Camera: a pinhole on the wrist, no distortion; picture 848 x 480 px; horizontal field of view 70.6 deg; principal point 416.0 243.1 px. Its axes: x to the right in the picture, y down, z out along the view. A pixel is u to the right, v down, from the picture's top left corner.
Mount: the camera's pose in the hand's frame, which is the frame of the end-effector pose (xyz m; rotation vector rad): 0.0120 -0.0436 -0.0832 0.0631 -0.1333 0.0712
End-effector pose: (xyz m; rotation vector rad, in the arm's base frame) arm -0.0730 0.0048 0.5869 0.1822 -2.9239 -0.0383
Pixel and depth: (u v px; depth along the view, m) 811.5 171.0 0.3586
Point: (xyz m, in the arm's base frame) -0.3217 -0.1110 0.3312
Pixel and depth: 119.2 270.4 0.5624
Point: 0.1723 -0.0212 0.0864
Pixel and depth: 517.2 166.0 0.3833
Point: -0.1519 -0.1085 0.2937
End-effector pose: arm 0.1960 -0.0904 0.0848 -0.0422 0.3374 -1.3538
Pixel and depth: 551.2 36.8 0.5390
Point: 0.0851 -0.2951 0.5592
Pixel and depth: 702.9 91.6 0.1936
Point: 0.1471 -0.2107 0.2016
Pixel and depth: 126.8 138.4 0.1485
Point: 0.1165 -0.0444 0.1699
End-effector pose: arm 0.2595 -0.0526 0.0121 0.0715 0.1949 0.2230
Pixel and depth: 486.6 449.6 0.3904
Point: 0.3052 -0.0036 0.3291
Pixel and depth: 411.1 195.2 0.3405
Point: 0.2981 -0.1637 0.2558
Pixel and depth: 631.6 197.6 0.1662
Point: 0.3389 -0.1072 0.0836
